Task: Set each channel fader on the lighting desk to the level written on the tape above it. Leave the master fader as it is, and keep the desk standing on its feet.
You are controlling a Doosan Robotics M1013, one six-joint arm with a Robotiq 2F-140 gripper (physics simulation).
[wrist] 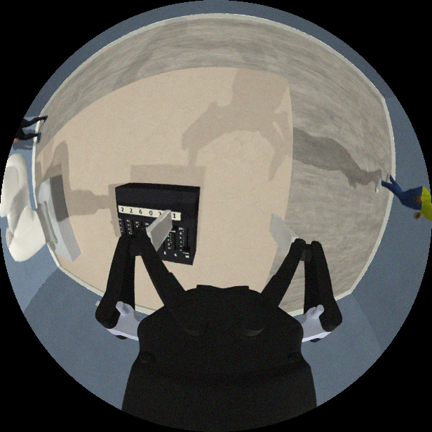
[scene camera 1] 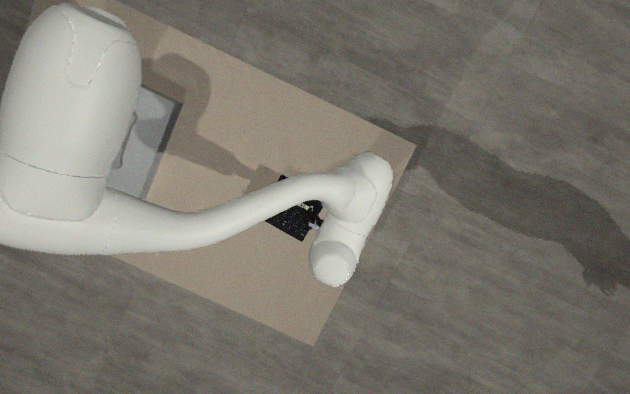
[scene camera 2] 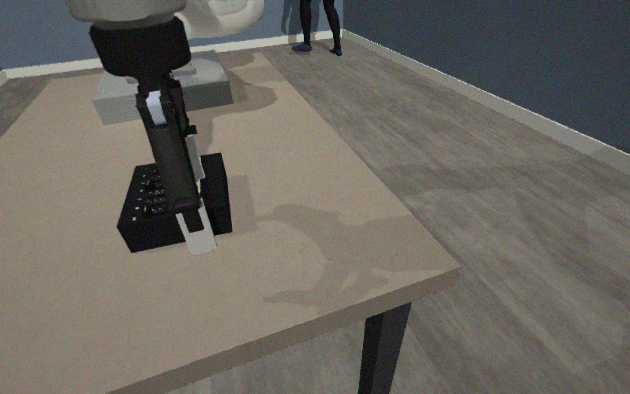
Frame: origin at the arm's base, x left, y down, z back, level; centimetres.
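Where they show: gripper, fingertip midpoint: [scene camera 2: 199,209].
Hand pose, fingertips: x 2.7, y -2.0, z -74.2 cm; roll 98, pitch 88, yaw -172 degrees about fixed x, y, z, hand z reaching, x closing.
After its pixels a point has its place.
The black lighting desk [scene camera 1: 290,222] {x -4.0, y 1.5, z -62.8 cm} [scene camera 2: 156,239] {x -4.5, y 5.1, z -69.0 cm} [wrist: 160,193] stands upright on the table. In the wrist view, the white tape [wrist: 151,213] shows 2, 2, 6, 0 and 1; the number before the 1 is mostly covered by a finger. Fader 6's cap [wrist: 173,231] sits near the top of its slot. The master fader's cap [wrist: 186,251] is near the bottom. The lower parts of the left channels and fader 5 are hidden by the finger. My gripper [wrist: 221,220] [scene camera 2: 198,205] {x 2.7, y -2.0, z -74.2 cm} is open and empty. Its left finger overlaps the desk in the wrist view, and its right finger is beyond the desk's right side.
The desk is on the tan table [scene camera 1: 240,120] {x 18.5, y 7.0, z -36.2 cm} [scene camera 2: 240,310] {x 4.2, y 7.0, z -84.1 cm} [wrist: 240,180]. The grey base block [scene camera 1: 150,145] {x 1.6, y 0.3, z -15.1 cm} [scene camera 2: 210,95] {x 10.8, y 3.7, z -17.8 cm} [wrist: 64,220] stands at the table's far end. The white arm [scene camera 1: 200,225] {x 6.0, y -57.9, z -48.8 cm} covers part of the desk in scene camera 1. People's legs [scene camera 2: 306,25] show beyond the table.
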